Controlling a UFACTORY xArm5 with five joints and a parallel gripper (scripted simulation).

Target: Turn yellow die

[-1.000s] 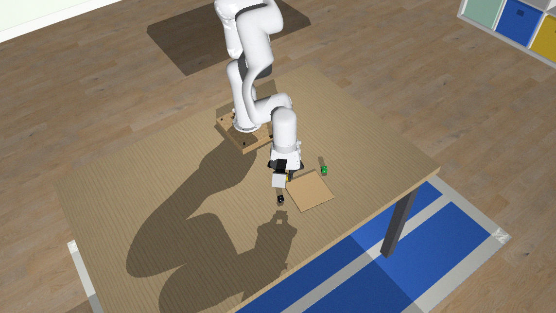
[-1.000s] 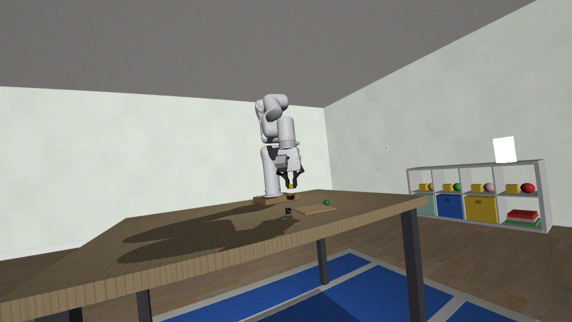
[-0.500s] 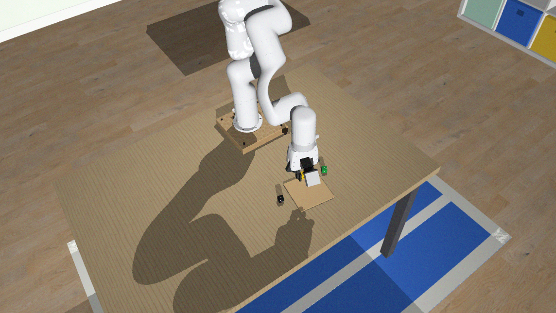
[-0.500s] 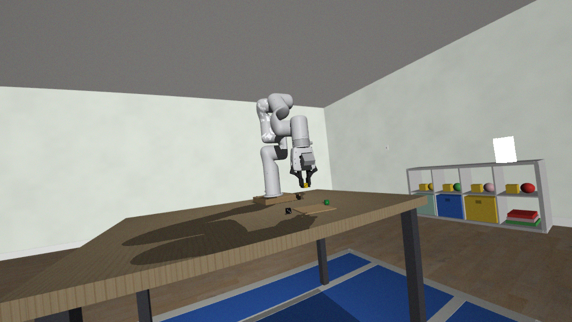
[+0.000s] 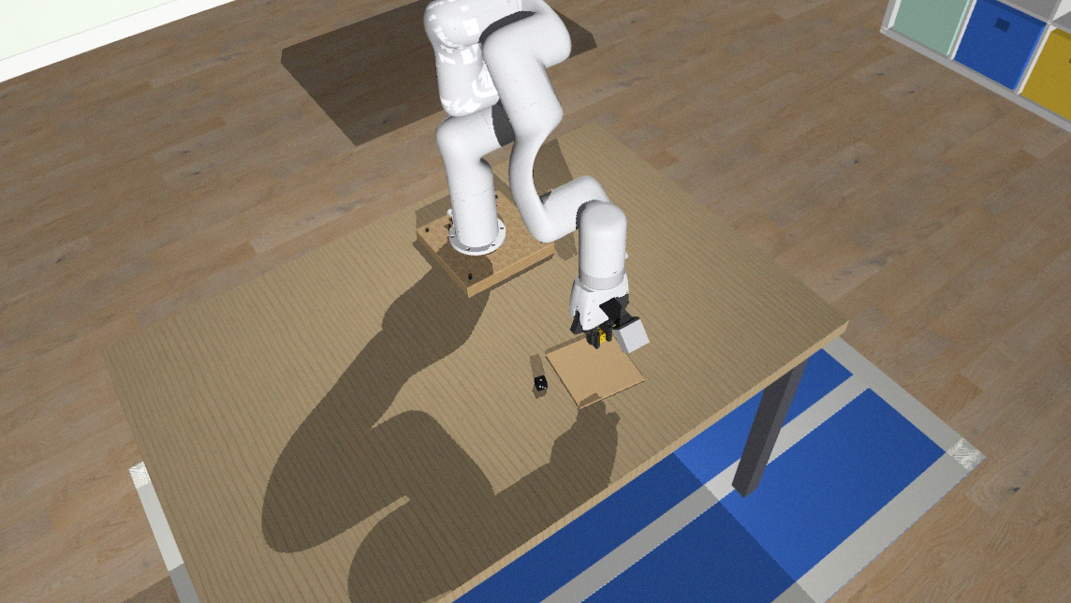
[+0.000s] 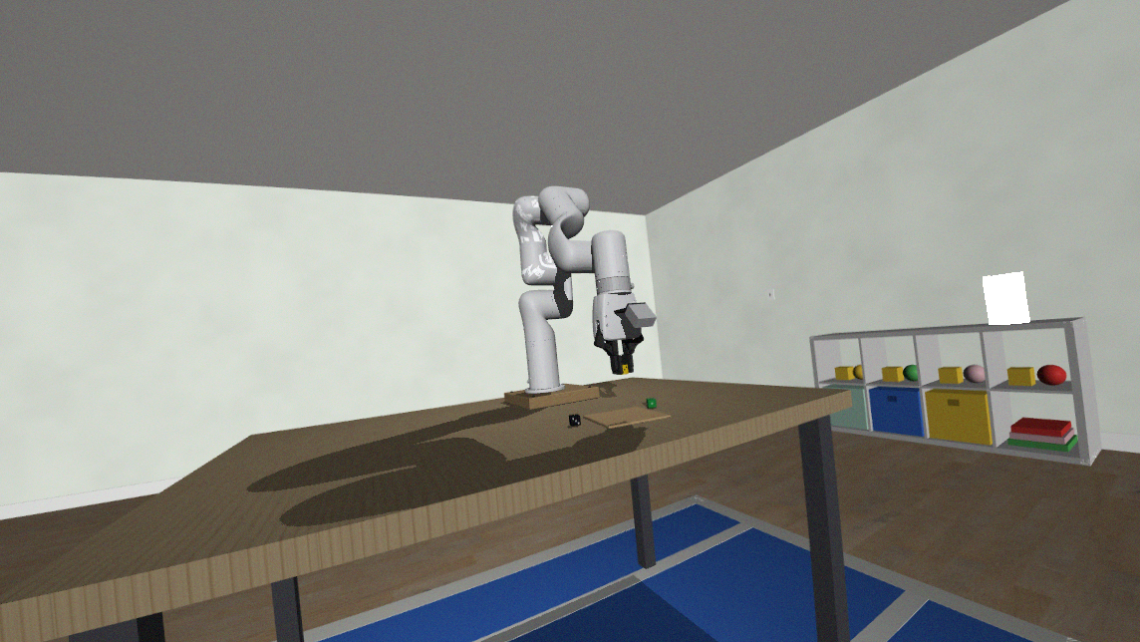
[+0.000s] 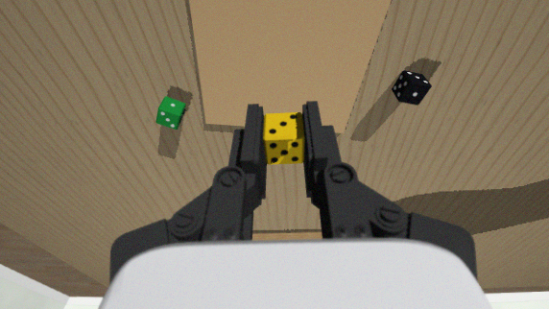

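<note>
My hand is 1 cm above the yellow die. Also, from my hand: tan mat: 1 cm behind, 11 cm below; then green die: 4 cm behind, 11 cm to the left, 11 cm below; then black die: 5 cm behind, 10 cm to the right, 11 cm below.
</note>
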